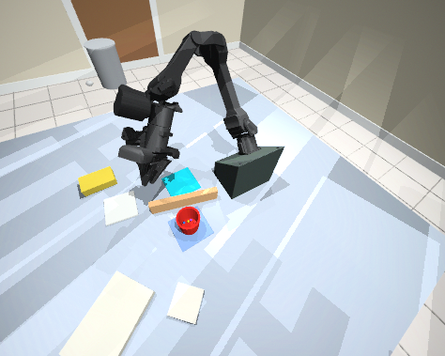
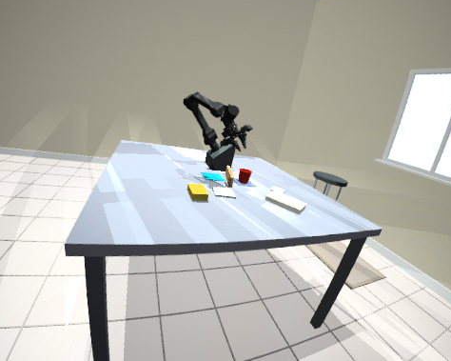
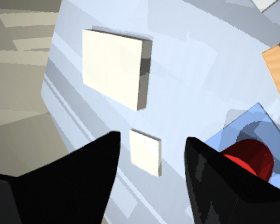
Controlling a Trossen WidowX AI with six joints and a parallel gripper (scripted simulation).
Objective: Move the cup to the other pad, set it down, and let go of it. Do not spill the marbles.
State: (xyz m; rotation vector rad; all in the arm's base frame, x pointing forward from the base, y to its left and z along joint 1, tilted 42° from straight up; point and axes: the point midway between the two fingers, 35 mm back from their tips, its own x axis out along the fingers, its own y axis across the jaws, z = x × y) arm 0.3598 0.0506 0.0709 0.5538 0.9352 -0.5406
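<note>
My gripper tip is 16 cm above the red cup, 8 cm to the right of it and 6 cm past it. From my gripper tip the other things lie so: wooden bar (18 cm below, 9 cm behind); cyan pad (21 cm below, 12 cm behind, 9 cm to the right); blue pad (21 cm below, 9 cm to the left, 7 cm behind).
</note>
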